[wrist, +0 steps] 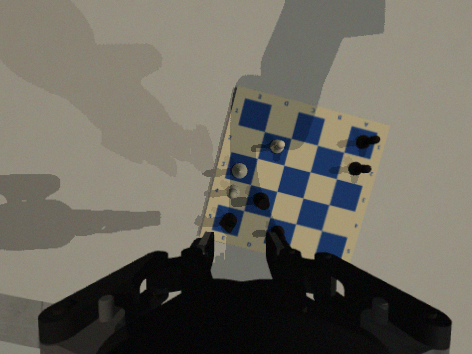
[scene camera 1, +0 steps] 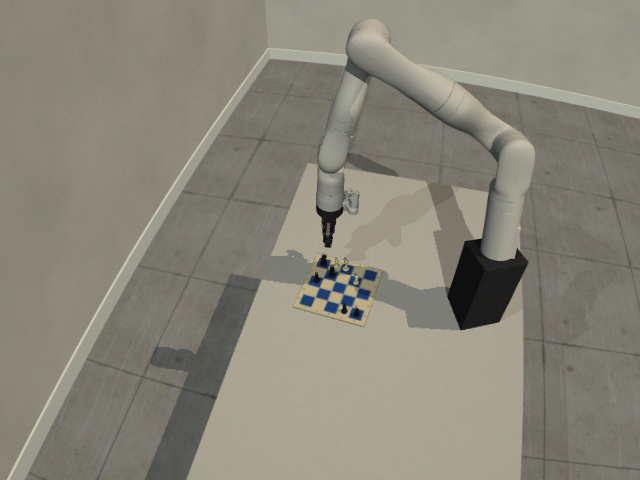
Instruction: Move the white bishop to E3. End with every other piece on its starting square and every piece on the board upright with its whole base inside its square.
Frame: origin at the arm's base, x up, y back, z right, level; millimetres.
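Seen in the pictures: gripper, fingertip midpoint: (wrist: 240, 243) (scene camera 1: 328, 240); arm's base, link origin: (scene camera 1: 497, 250).
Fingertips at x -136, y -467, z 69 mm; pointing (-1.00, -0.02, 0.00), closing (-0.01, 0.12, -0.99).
Note:
Offsets run from my fingertips to a thing's top centre. Level surfaces: height alone.
The white bishop {dx -83, dy +55, dz +7 mm} (scene camera 1: 345, 265) (wrist: 239, 170) stands upright on the blue square E3 of the chessboard (scene camera 1: 299, 307) (wrist: 380, 131), and its base looks to be inside the square. A white piece {dx -95, dy +24, dz +12 mm} (scene camera 1: 336, 264) (wrist: 233, 192) stands beside it on E4, and another white piece {dx -95, dy +95, dz -40 mm} (scene camera 1: 356, 280) (wrist: 277, 146) stands on D2. My gripper (scene camera 1: 327, 245) (wrist: 240, 244) is partly open, with nothing between its fingers. It hangs above the board's row 5 edge, apart from the pieces. One fingertip partly overlaps the C5 piece in the wrist view.
Black pieces stand on D4 {dx -94, dy +18, dz -28 mm} (scene camera 1: 332, 272) (wrist: 261, 201), E5 {dx -87, dy -17, dz +13 mm} (scene camera 1: 323, 260) (wrist: 228, 221), C5 {dx -95, dy -25, dz -57 mm} (scene camera 1: 316, 277) (wrist: 277, 232), A1 {dx -95, dy +115, dz -158 mm} (scene camera 1: 356, 313) (wrist: 362, 141) and A2 {dx -95, dy +78, dz -153 mm} (scene camera 1: 344, 308) (wrist: 356, 168). The board lies on a pale table top {dx -133 mm} (scene camera 1: 361, 392). The arm's black pedestal (scene camera 1: 483, 289) stands to the right.

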